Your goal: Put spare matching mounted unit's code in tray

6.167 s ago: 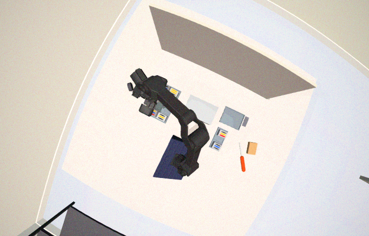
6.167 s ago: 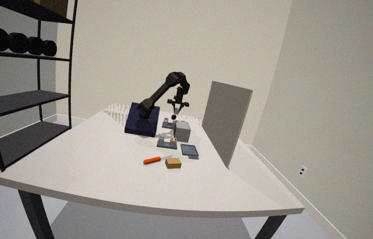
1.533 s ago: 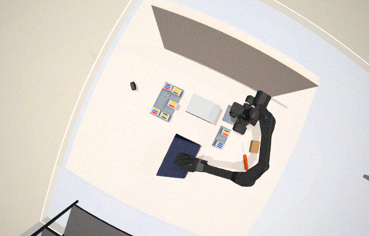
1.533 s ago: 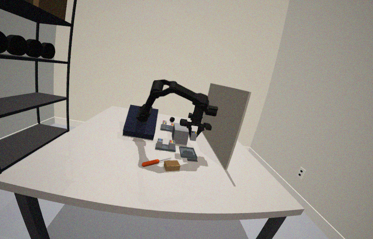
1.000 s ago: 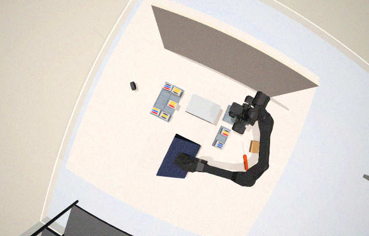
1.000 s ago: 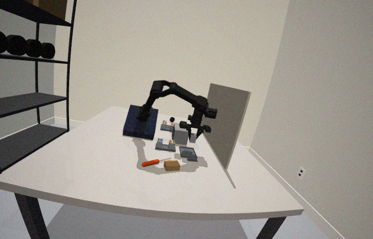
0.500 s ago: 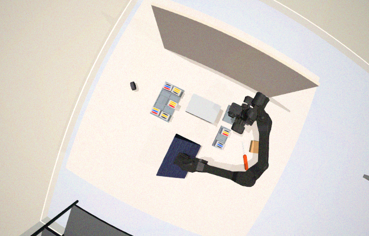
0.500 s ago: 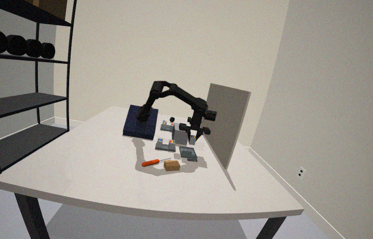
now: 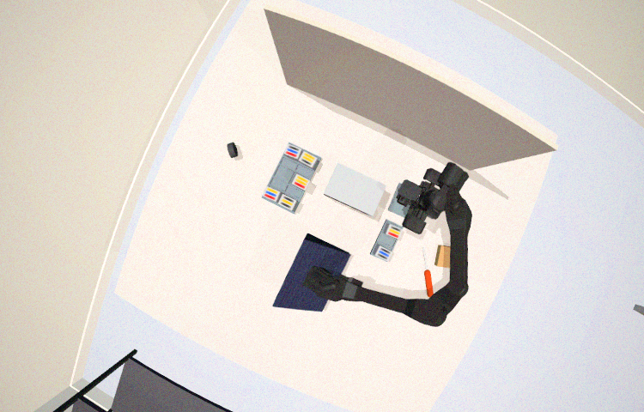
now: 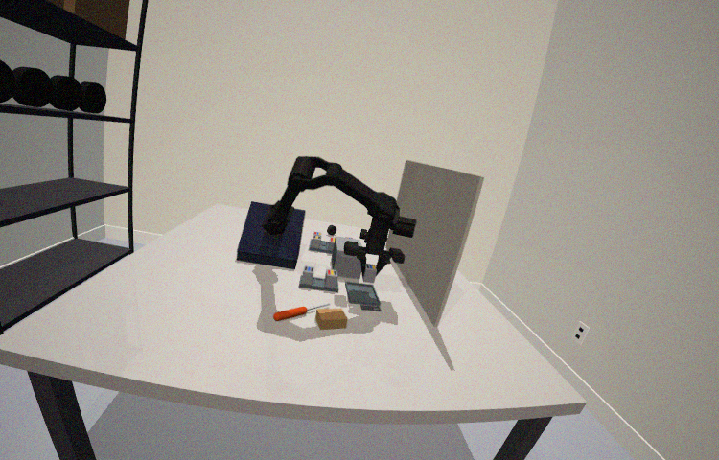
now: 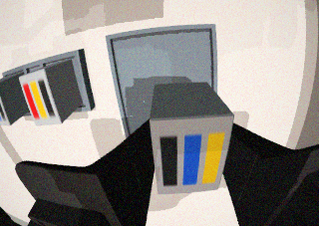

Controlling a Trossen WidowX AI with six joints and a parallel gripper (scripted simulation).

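Right now my gripper tip is 10 mm past the grey-blue tray and 60 mm above it. The rest, counted from my gripper tip: grey panel 180 mm ahead, 210 mm to the left, 160 mm above; tan block 100 mm behind, 190 mm to the right, 50 mm below.
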